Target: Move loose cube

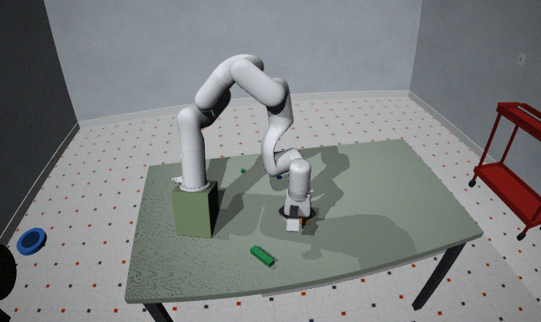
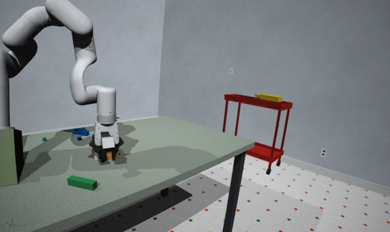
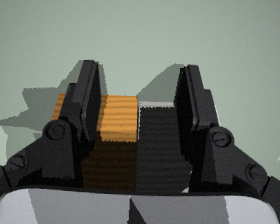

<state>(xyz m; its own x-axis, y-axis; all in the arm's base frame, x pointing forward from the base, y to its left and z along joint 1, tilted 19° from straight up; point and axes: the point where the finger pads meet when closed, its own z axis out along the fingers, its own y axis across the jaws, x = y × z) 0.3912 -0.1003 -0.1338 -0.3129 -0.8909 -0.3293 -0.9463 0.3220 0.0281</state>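
The orange cube lies 40 mm ahead of my hand and 40 mm to the left of it. The rest, counted from my hand: long green block: 160 mm behind, 130 mm to the right, 10 mm below.
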